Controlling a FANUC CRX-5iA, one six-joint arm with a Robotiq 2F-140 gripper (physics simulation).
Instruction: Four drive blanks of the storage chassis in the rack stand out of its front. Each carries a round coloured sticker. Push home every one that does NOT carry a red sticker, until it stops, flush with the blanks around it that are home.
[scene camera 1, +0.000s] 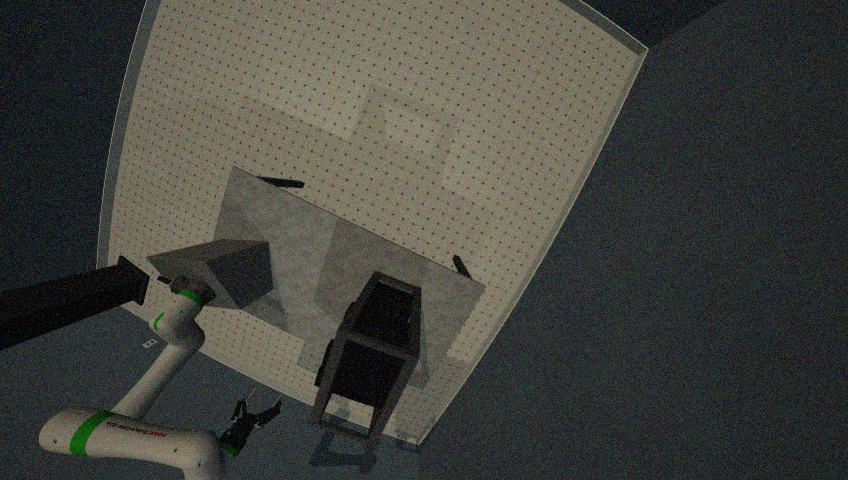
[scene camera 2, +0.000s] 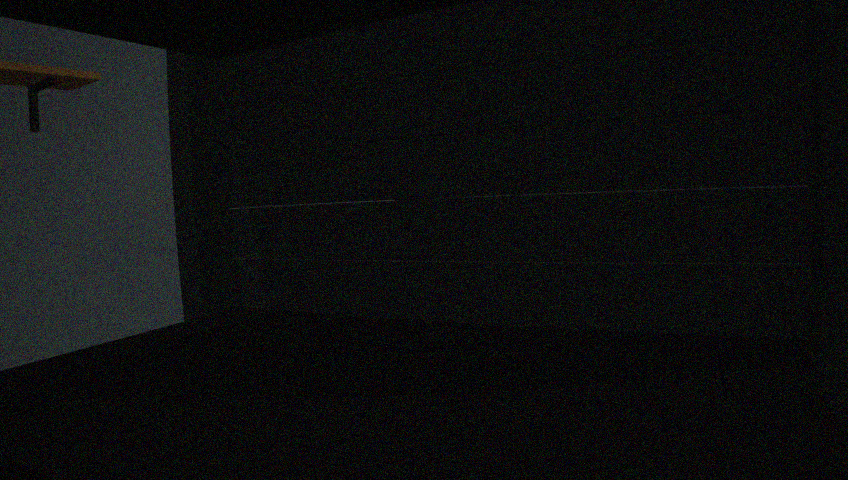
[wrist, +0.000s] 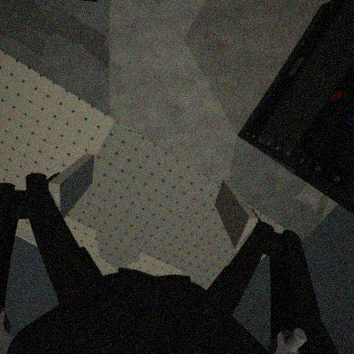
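Where they show: gripper, between the fingertips: (scene camera 1: 269, 392) (wrist: 157, 180); arm's base, origin of its link: (scene camera 1: 201, 289).
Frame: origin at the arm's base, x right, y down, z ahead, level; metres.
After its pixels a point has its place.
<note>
The rack (scene camera 1: 393, 392) @(x -0.329, y -0.255, z 0.974 m) is a dark open frame at the lower middle of the scene camera 1 view. The dark chassis (wrist: 310, 127) @(x -0.014, y -0.020, z 0.719 m) shows in part at the right of the wrist view. A red sticker (wrist: 337, 95) @(x -0.073, y -0.031, z 0.707 m) and, at the frame's edge, a blue sticker (wrist: 351, 120) @(x -0.038, y -0.084, z 0.714 m) show faintly on it. The outlines of the blanks are too dark to tell, and so is how far they stand out. My gripper (scene camera 1: 266, 397) @(x 0.177, y -0.125, z 0.569 m) (wrist: 157, 180) @(x 0.177, y -0.125, z 0.569 m) is open and empty, left of the rack in scene camera 1 and apart from it. The rack and gripper do not show in scene camera 2.
A grey box-like block (scene camera 1: 241, 273) @(x -0.125, y 0.110, z 0.100 m) stands left of the rack, by a second arm part (scene camera 1: 178, 315) @(x 0.010, y -0.172, z 0.070 m). A dark beam (scene camera 1: 65, 300) reaches in from the left. A grey panel (scene camera 1: 291, 220) lies over the perforated surface (scene camera 1: 505, 118). Scene camera 2 shows an orange-brown shelf (scene camera 2: 53, 76).
</note>
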